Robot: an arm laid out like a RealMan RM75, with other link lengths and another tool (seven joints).
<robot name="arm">
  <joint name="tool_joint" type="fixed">
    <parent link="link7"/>
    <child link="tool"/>
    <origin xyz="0.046 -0.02 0.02" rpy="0 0.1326 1.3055"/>
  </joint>
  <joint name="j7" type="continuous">
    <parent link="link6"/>
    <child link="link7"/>
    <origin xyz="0 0 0.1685"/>
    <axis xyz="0 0 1"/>
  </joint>
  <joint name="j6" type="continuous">
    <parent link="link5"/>
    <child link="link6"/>
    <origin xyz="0 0 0"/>
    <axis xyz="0 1 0"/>
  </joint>
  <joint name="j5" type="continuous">
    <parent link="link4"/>
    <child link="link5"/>
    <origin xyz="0 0 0.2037"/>
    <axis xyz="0 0 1"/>
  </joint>
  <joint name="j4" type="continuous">
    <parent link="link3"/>
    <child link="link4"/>
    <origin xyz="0 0 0"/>
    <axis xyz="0 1 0"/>
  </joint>
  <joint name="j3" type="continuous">
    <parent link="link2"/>
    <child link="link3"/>
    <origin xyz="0 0 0.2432"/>
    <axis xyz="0 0 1"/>
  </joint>
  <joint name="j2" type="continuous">
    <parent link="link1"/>
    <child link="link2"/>
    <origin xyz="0 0 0"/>
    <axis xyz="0 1 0"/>
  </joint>
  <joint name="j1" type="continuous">
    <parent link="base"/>
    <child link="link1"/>
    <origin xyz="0 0 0.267"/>
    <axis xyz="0 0 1"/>
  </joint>
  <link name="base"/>
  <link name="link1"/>
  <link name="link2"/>
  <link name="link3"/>
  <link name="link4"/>
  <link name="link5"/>
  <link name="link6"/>
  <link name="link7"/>
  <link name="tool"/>
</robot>
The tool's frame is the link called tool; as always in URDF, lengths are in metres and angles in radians. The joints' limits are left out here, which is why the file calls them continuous.
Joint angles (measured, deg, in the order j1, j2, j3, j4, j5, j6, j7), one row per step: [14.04, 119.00, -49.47, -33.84, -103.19, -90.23, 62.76]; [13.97, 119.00, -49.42, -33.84, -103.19, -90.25, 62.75]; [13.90, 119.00, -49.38, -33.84, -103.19, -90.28, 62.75]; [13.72, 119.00, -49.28, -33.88, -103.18, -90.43, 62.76]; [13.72, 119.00, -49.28, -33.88, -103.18, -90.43, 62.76]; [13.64, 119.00, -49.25, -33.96, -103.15, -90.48, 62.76]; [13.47, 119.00, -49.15, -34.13, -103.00, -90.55, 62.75]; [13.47, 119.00, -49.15, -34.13, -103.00, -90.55, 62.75]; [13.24, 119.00, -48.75, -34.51, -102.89, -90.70, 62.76]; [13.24, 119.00, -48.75, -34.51, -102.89, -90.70, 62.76]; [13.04, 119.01, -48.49, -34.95, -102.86, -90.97, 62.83]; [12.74, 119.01, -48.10, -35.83, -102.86, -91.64, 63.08]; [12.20, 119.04, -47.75, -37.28, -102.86, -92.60, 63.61]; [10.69, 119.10, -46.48, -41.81, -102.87, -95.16, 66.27]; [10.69, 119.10, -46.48, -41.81, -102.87, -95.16, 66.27]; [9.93, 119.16, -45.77, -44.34, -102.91, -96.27, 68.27]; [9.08, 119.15, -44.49, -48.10, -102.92, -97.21, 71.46]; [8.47, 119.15, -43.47, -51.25, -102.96, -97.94, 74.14]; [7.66, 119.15, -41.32, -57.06, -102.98, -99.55, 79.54]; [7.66, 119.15, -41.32, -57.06, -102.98, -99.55, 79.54]
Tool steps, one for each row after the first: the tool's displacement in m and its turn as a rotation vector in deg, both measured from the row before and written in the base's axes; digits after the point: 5 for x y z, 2 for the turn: [0.00031, -0.00034, 0.00013, 0.04, 0.02, -0.07]; [0.00027, -0.00038, 0.00010, 0.02, 0.03, -0.07]; [0.00045, -0.00098, 0.00035, 0.04, 0.11, -0.13]; [0.00000, 0.00000, 0.00000, 0.00, 0.00, 0.00]; [0.00015, -0.00017, 0.00035, 0.07, 0.01, -0.02]; [0.00031, -0.00002, 0.00098, 0.26, 0.06, -0.07]; [0.00000, 0.00000, 0.00000, 0.00, 0.00, 0.00]; [0.00063, 0.00055, 0.00233, 0.54, 0.04, -0.10]; [0.00000, 0.00000, 0.00000, 0.00, 0.00, 0.00]; [0.00007, 0.00017, 0.00192, 0.31, 0.04, 0.06]; [-0.00061, 0.00020, 0.00346, 0.35, 0.12, 0.28]; [-0.00088, -0.00045, 0.00472, 0.32, 0.10, 0.38]; [-0.00195, -0.00112, 0.01519, 0.82, 0.28, 0.21]; [0.00000, 0.00000, 0.00000, 0.00, 0.00, 0.00]; [-0.00068, -0.00068, 0.00816, 0.30, 0.10, -0.41]; [0.00022, 0.00152, 0.01376, 0.93, -0.28, -1.07]; [-0.00030, 0.00112, 0.01133, 0.71, -0.34, -0.84]; [-0.00266, 0.00159, 0.02135, 1.16, -0.34, -1.63]; [0.00000, 0.00000, 0.00000, 0.00, 0.00, 0.00]
